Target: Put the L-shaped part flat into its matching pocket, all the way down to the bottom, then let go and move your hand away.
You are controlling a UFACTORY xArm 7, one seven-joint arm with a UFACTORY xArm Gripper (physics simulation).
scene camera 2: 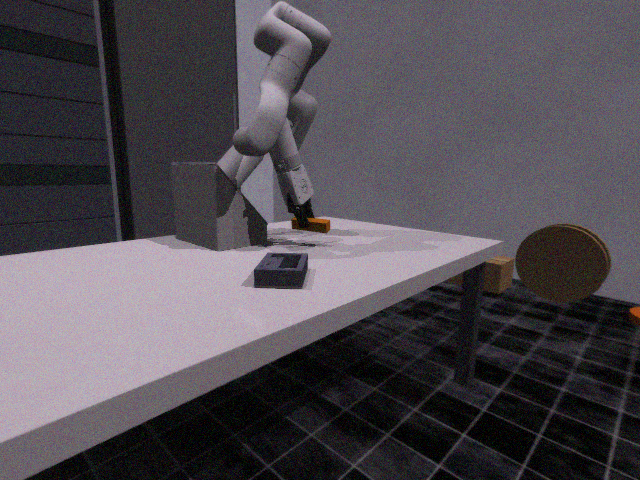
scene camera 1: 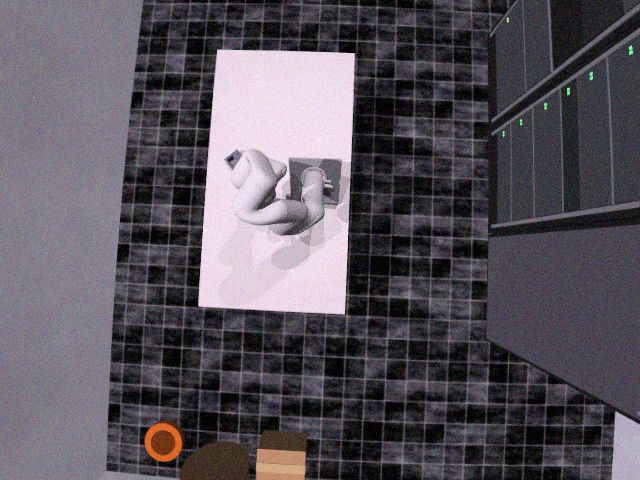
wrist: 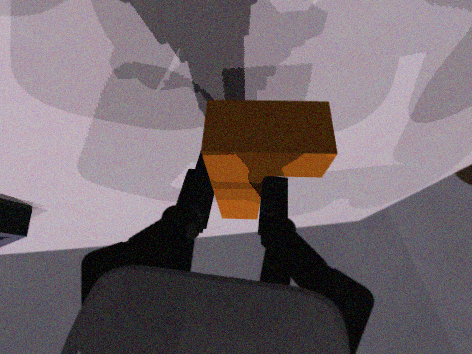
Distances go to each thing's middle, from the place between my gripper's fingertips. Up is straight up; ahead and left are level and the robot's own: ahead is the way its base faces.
Right now the orange L-shaped part (wrist: pixel 243 141) is right at my hand.
